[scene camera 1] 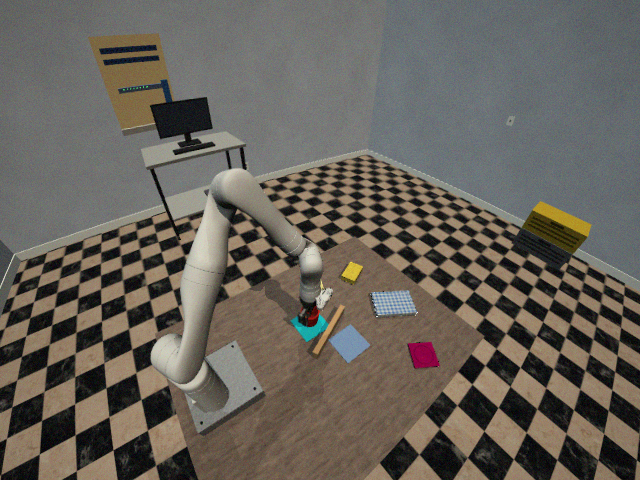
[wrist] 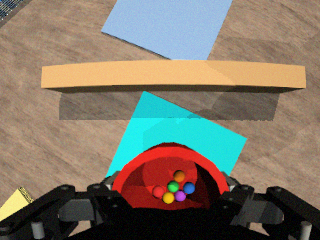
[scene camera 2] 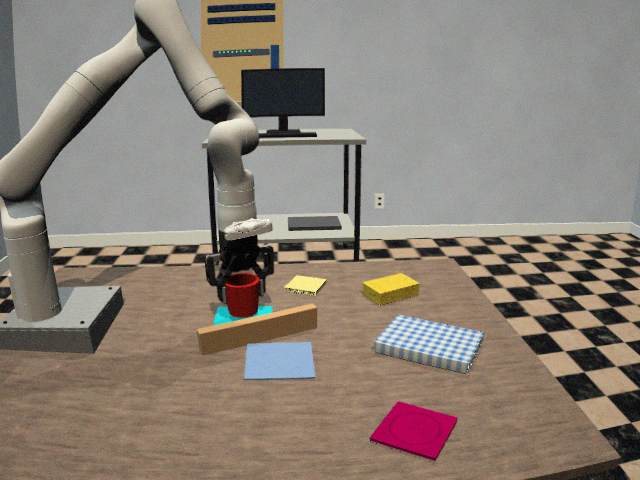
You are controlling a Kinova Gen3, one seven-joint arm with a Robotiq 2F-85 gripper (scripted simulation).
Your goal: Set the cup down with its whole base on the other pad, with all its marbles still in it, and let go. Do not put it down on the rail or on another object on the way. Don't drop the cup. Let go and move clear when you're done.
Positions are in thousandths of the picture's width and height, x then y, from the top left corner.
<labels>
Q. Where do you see a wooden rail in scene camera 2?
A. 332, 707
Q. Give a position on a red cup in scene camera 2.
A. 379, 628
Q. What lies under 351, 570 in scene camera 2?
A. The gripper.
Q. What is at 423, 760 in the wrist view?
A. A red cup.
</labels>
